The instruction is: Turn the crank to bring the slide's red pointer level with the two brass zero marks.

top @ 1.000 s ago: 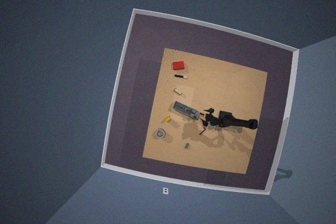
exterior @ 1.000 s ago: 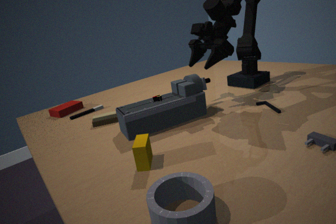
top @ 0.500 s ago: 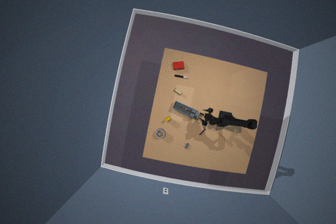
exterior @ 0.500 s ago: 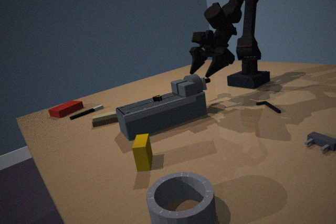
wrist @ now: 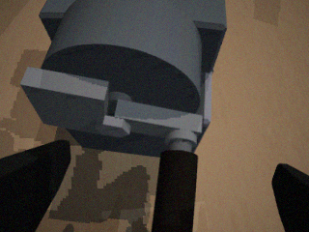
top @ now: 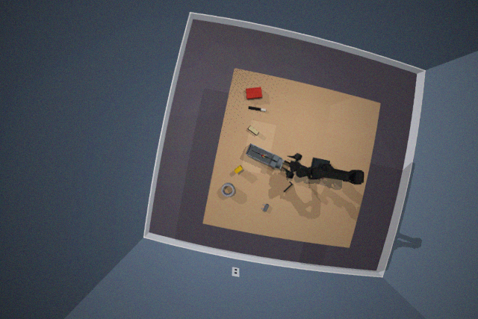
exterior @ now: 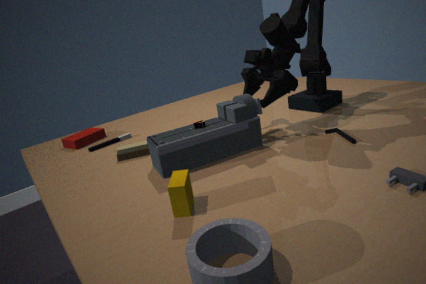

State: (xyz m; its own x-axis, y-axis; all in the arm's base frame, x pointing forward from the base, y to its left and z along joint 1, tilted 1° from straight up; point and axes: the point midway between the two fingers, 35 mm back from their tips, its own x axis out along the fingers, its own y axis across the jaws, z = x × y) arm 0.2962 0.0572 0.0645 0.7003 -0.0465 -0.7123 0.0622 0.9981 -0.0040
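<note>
My gripper tip is 20 mm past the black crank handle. The rest, counted from my gripper tip: black hex key: 170 mm to the left, 130 mm behind, 80 mm below; red pointer: 180 mm ahead, 20 mm to the left; tan block: 300 mm ahead, 140 mm to the right, 70 mm below.
</note>
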